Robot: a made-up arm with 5 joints. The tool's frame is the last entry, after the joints.
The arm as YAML. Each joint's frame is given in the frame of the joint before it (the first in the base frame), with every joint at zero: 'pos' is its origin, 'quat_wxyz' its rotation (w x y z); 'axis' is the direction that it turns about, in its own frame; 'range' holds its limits. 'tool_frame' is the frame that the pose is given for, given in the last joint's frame.
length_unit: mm
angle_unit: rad
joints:
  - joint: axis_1
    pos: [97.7, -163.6, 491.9]
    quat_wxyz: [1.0, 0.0, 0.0, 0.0]
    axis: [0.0, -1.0, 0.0]
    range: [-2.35, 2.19]
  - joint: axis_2
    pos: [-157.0, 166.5, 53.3]
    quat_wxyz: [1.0, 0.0, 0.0, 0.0]
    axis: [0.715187, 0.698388, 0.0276]
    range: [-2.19, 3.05]
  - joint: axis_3
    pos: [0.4, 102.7, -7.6]
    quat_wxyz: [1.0, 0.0, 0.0, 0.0]
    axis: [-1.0, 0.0, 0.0]
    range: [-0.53, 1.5]
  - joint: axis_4
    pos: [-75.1, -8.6, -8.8]
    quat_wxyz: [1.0, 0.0, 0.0, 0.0]
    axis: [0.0, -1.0, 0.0]
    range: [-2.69, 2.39]
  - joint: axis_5
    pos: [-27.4, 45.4, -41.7]
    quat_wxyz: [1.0, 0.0, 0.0, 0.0]
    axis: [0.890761, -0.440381, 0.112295]
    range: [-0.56, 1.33]
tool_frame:
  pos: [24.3, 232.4, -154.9]
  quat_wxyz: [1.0, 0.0, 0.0, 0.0]
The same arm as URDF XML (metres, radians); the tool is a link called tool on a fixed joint. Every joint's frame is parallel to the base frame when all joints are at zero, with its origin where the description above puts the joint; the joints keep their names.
<robot name="arm">
  <link name="base"/>
  <link name="link1"/>
  <link name="link2"/>
  <link name="link3"/>
  <link name="link4"/>
  <link name="link5"/>
  <link name="tool"/>
  <joint name="axis_1" type="revolute">
    <parent link="base"/>
    <child link="link1"/>
    <origin xyz="0.0977 -0.1636 0.4919"/>
    <axis xyz="0 -1 0"/>
    <limit lower="-2.35" upper="2.19"/>
  </joint>
  <joint name="axis_2" type="revolute">
    <parent link="link1"/>
    <child link="link2"/>
    <origin xyz="-0.157 0.1665 0.0533"/>
    <axis xyz="0.715187 0.698388 0.0276"/>
    <limit lower="-2.19" upper="3.05"/>
  </joint>
  <joint name="axis_3" type="revolute">
    <parent link="link2"/>
    <child link="link3"/>
    <origin xyz="0.0004 0.1027 -0.0076"/>
    <axis xyz="-1 0 0"/>
    <limit lower="-0.53" upper="1.5"/>
  </joint>
  <joint name="axis_4" type="revolute">
    <parent link="link3"/>
    <child link="link4"/>
    <origin xyz="-0.0751 -0.0086 -0.0088"/>
    <axis xyz="0 -1 0"/>
    <limit lower="-2.69" upper="2.39"/>
  </joint>
  <joint name="axis_5" type="revolute">
    <parent link="link4"/>
    <child link="link5"/>
    <origin xyz="-0.0274 0.0454 -0.0417"/>
    <axis xyz="0.890761 -0.440381 0.112295"/>
    <limit lower="-0.56" upper="1.33"/>
  </joint>
  <joint name="tool_joint" type="fixed">
    <parent link="link5"/>
    <child link="tool"/>
    <origin xyz="0.0243 0.2324 -0.1549"/>
  </joint>
</robot>

